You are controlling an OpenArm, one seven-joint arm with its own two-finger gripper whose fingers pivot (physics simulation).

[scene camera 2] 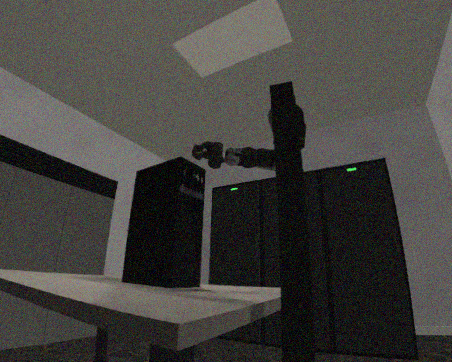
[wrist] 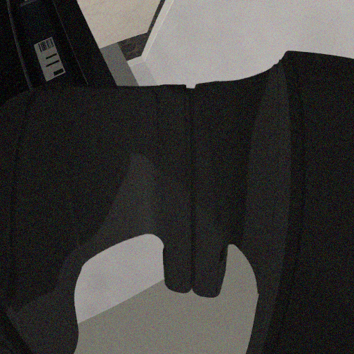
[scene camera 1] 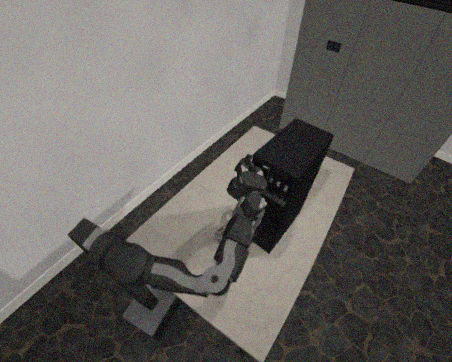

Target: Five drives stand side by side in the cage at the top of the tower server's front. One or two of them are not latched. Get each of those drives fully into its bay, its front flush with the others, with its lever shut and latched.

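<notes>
The black tower server (scene camera 1: pixel 300 145) (scene camera 2: pixel 160 225) stands upright. Its drives (scene camera 1: pixel 278 184) (scene camera 2: pixel 196 177) show as small light marks at the top of its front; which are unlatched is too dark and small to tell, and the arm hides part of the cage in scene camera 1. In the wrist view a dark drive (wrist: pixel 50 59) with a white barcode label shows at the upper left; its lever cannot be made out. My gripper (scene camera 1: pixel 247 161) (scene camera 2: pixel 198 150) (wrist: pixel 202 192) is shut and empty, its two fingers together, beside the upper corner of the server's front, apart from the drives.
The server stands on a pale table (scene camera 1: pixel 195 230) (scene camera 2: pixel 150 305). A light wall (scene camera 1: pixel 125 100) runs along one side. Grey cabinets (scene camera 1: pixel 370 95) stand behind the server. Dark rack cabinets (scene camera 2: pixel 240 240) with green lights stand beyond the arm's column (scene camera 2: pixel 295 240) in scene camera 2.
</notes>
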